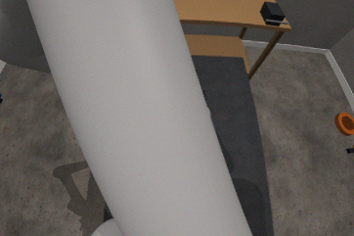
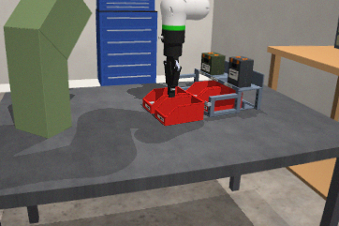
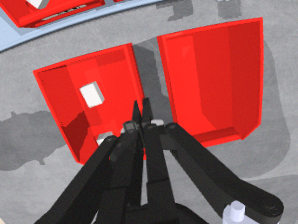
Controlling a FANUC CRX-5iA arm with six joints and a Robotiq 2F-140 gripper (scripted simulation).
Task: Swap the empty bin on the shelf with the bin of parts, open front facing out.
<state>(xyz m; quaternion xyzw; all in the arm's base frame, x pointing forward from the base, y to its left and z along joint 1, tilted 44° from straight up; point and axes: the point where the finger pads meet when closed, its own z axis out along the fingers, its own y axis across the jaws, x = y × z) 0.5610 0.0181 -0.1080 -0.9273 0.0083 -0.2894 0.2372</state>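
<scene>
The part lies 1 cm ahead of my hand, 7 cm to the left of it and 6 cm below it. From my hand the other things lie so: grey shelf (23 cm ahead, 10 cm to the left, 1 cm below); dark box (32 cm ahead, 9 cm above).
</scene>
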